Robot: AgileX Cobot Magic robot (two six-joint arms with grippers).
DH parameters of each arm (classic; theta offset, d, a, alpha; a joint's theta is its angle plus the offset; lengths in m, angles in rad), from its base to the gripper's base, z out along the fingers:
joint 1: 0 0.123 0 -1.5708
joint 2: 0.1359 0 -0.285 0
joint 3: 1.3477 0 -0.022 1.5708
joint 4: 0 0.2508 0 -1.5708
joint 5: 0 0 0.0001 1.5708
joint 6: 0 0.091 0 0
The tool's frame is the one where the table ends.
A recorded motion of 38 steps. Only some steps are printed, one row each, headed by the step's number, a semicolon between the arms.
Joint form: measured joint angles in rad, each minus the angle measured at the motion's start. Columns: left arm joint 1, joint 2, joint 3, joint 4, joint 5, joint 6; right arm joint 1, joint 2, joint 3, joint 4, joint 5, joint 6.
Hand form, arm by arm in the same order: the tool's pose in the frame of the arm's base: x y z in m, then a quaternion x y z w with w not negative. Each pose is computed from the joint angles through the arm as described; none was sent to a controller.
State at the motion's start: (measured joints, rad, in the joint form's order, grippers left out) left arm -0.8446 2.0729 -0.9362 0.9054 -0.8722 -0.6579; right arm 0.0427 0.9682 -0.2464 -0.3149 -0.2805 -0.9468
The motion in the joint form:
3: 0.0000 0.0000 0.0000 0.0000 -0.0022 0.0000; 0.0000 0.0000 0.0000 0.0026 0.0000 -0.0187
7: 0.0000 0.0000 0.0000 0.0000 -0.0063 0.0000; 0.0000 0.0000 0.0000 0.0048 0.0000 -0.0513
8: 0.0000 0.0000 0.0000 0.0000 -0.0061 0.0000; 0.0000 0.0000 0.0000 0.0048 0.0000 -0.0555
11: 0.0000 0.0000 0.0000 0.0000 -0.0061 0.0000; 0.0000 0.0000 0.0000 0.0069 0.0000 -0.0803
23: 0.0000 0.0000 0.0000 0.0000 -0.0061 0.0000; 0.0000 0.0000 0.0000 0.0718 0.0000 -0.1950
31: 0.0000 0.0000 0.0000 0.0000 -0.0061 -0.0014; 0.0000 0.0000 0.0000 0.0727 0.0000 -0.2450
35: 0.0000 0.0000 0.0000 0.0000 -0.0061 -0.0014; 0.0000 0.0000 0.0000 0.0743 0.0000 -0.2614
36: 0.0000 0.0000 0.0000 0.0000 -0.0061 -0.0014; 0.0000 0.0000 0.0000 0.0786 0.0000 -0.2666
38: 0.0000 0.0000 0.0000 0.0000 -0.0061 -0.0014; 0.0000 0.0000 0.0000 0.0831 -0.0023 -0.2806
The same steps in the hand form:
3: 0.2114 -0.3207 0.1162 0.49295 0.64591 -0.45056 0.36987; 0.1709 0.0150 0.2139 -0.52046 0.63866 -0.29619 0.48323
7: 0.2113 -0.3208 0.1165 0.49268 0.64474 -0.45216 0.37030; 0.1709 0.0150 0.2139 -0.52998 0.63073 -0.30376 0.47858
8: 0.2113 -0.3208 0.1165 0.49269 0.64480 -0.45209 0.37028; 0.1709 0.0150 0.2139 -0.53130 0.62961 -0.30476 0.47794
11: 0.2113 -0.3208 0.1165 0.49269 0.64480 -0.45209 0.37028; 0.1709 0.0149 0.2140 -0.53829 0.62359 -0.31041 0.47437
23: 0.2113 -0.3208 0.1165 0.49269 0.64480 -0.45209 0.37028; 0.1712 0.0134 0.2143 -0.54994 0.61173 -0.32960 0.46337
31: 0.2113 -0.3208 0.1165 0.49224 0.64514 -0.45234 0.36996; 0.1713 0.0133 0.2143 -0.56474 0.59808 -0.34097 0.45509
35: 0.2113 -0.3208 0.1165 0.49224 0.64514 -0.45234 0.36996; 0.1713 0.0133 0.2143 -0.56906 0.59393 -0.34451 0.45247
36: 0.2113 -0.3208 0.1165 0.49224 0.64514 -0.45234 0.36996; 0.1713 0.0132 0.2143 -0.56910 0.59380 -0.34519 0.45207
38: 0.2113 -0.3208 0.1165 0.49224 0.64514 -0.45234 0.36996; 0.1714 0.0131 0.2146 -0.57131 0.59068 -0.34825 0.45102

